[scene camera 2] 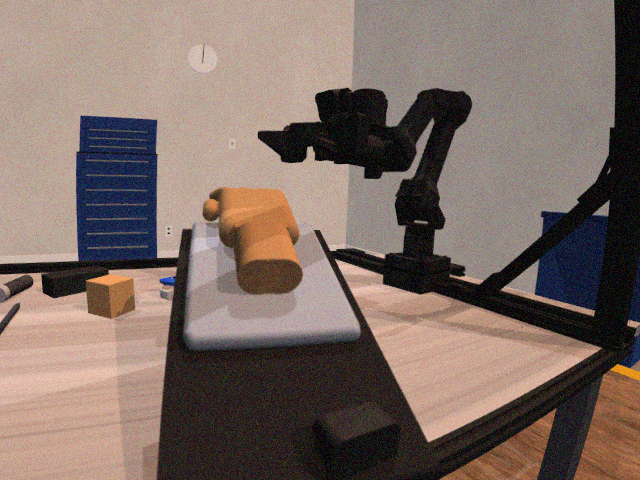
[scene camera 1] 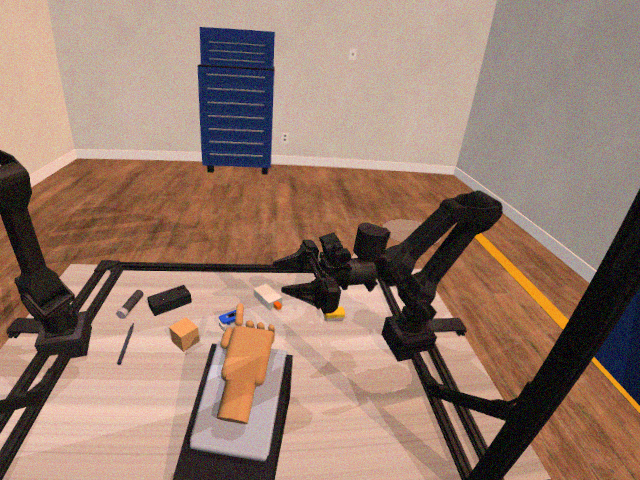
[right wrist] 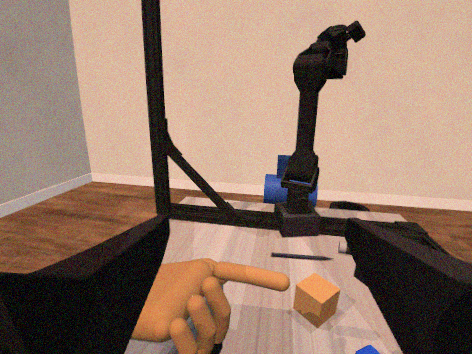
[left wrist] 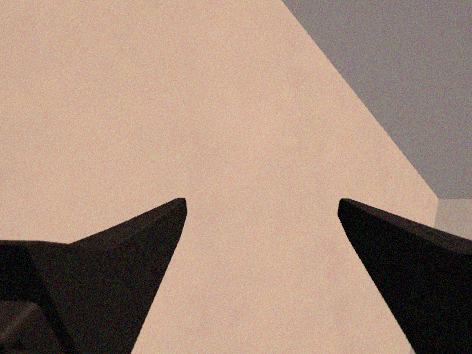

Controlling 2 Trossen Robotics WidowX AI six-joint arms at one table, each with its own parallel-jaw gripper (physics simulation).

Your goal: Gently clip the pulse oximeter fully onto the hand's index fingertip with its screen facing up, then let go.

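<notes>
The pulse oximeter, blue on top with a white lower part, lies on the table beside the index fingertip in scene camera 1. The orange-tan hand rests on a pale pad, its index finger stretched out and bare. My right gripper is open and empty, above the table, up and to the right of the hand in scene camera 1. My left gripper is open and empty, facing a wall.
A wooden cube, black box, pen and grey cylinder lie left of the hand in scene camera 1. A white box and yellow block lie at the right. The pad sits on a dark base.
</notes>
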